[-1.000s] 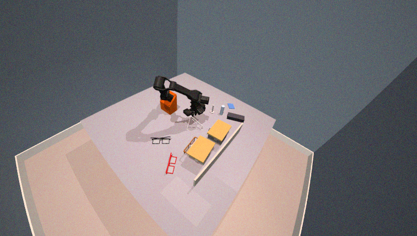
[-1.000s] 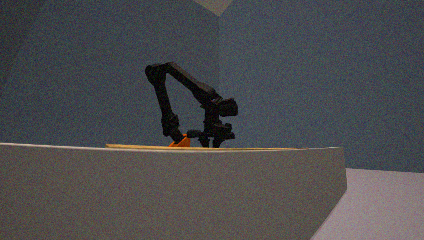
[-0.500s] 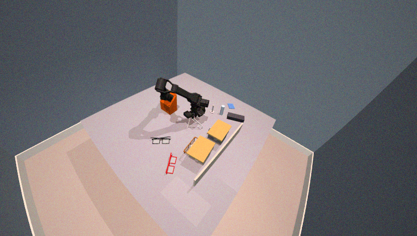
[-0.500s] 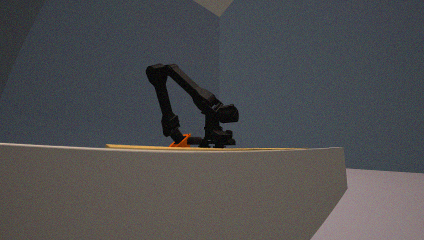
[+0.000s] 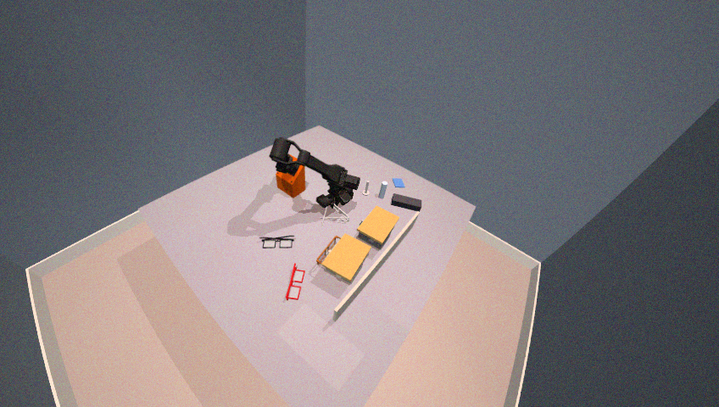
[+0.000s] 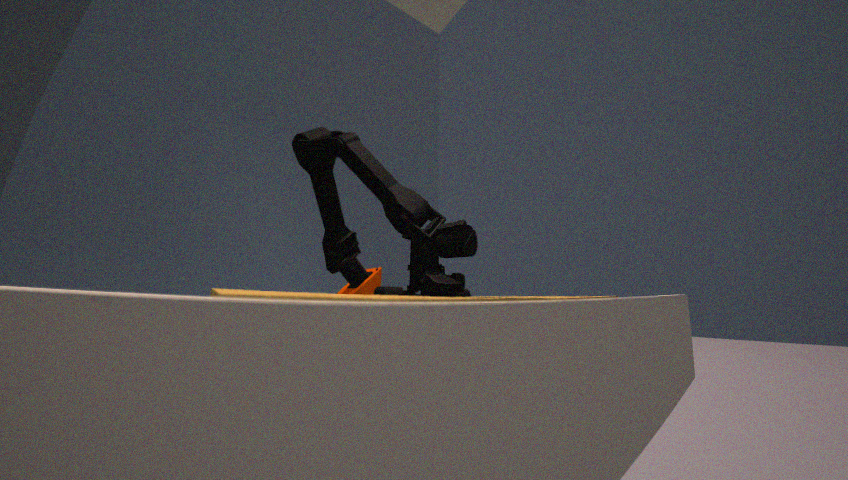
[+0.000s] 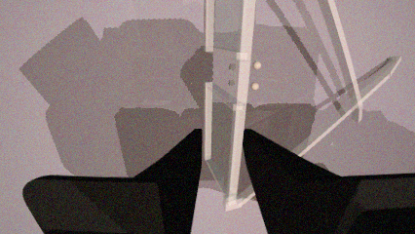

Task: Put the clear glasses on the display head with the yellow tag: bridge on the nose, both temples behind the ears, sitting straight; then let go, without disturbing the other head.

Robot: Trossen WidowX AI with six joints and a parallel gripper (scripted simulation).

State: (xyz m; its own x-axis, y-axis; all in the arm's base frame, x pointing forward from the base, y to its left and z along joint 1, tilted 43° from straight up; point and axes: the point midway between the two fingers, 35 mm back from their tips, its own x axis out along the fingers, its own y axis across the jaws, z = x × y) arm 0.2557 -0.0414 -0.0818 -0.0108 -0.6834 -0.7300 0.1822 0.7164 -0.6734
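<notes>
Now: the small stand 220 mm to the left of my gripper tip and 50 mm ahead of it. The rest, counted from my gripper tip: long low wall (350 mm ahead, 130 mm to the right, 30 mm above); then grey display head (230 mm ahead, 40 mm above, 20 mm to the right); then black box (290 mm to the left, 270 mm ahead).
</notes>
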